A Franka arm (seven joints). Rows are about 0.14 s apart.
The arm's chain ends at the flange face. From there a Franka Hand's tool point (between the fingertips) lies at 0.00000 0.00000 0.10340 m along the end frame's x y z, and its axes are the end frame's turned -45 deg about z.
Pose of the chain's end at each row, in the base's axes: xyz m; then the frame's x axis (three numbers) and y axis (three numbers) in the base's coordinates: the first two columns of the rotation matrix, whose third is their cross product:
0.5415 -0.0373 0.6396 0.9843 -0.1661 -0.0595 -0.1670 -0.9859 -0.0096
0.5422 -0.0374 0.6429 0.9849 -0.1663 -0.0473 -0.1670 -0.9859 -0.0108
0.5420 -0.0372 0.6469 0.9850 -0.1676 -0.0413 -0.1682 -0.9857 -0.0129
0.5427 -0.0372 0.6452 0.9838 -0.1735 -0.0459 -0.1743 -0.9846 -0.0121
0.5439 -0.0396 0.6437 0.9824 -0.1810 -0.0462 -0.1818 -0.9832 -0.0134
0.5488 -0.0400 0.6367 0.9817 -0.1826 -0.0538 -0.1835 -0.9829 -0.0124
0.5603 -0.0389 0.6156 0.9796 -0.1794 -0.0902 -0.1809 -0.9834 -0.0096
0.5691 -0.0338 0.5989 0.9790 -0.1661 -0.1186 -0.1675 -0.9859 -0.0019
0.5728 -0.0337 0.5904 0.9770 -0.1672 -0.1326 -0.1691 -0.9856 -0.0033
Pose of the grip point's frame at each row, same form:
0.5356 -0.0353 0.5364 0.8141 0.5797 -0.0353 0.5779 -0.8146 -0.0489
0.5376 -0.0355 0.5396 0.8145 0.5795 -0.0258 0.5783 -0.8147 -0.0411
0.5380 -0.0352 0.5436 0.8154 0.5785 -0.0201 0.5776 -0.8155 -0.0383
0.5382 -0.0351 0.5419 0.8189 0.5735 -0.0239 0.5724 -0.8189 -0.0410
0.5395 -0.0374 0.5404 0.8232 0.5672 -0.0232 0.5661 -0.8232 -0.0421
0.5436 -0.0377 0.5335 0.8239 0.5659 -0.0293 0.5644 -0.8241 -0.0468
0.5513 -0.0362 0.5126 0.8206 0.5685 -0.0570 0.5648 -0.8222 -0.0706
0.5570 -0.0316 0.4962 0.8107 0.5797 -0.0825 0.5738 -0.8146 -0.0852
0.5593 -0.0310 0.4879 0.8104 0.5787 -0.0914 0.5713 -0.8152 -0.0961

